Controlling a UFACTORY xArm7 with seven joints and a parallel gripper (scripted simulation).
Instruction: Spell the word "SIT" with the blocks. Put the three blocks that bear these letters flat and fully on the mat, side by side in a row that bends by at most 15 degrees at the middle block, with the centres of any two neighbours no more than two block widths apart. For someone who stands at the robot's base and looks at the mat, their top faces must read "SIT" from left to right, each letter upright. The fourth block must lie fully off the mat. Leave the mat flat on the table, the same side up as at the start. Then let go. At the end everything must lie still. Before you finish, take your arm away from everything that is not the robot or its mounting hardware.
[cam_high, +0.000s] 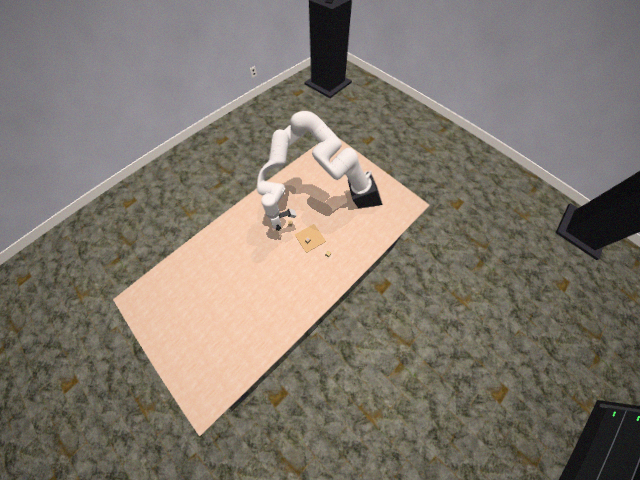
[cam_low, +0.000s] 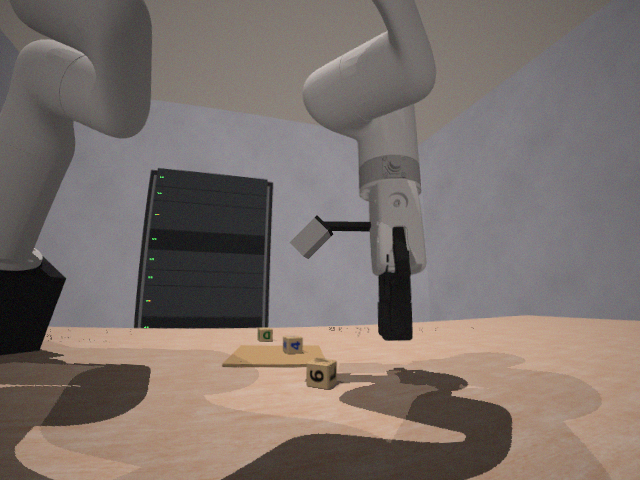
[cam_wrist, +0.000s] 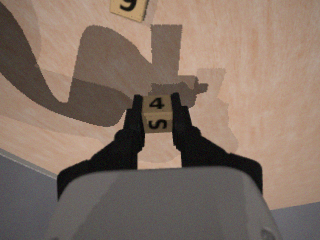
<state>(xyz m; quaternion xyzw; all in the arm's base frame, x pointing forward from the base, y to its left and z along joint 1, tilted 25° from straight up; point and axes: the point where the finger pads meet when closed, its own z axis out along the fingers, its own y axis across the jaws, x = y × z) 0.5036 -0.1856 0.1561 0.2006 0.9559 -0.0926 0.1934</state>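
Right now my hand is 18 cm to the right of the tan mat, 9 cm past it and 7 cm above it. From my hand the other things lie so: wooden block 33 cm to the left, 8 cm behind, 6 cm below.
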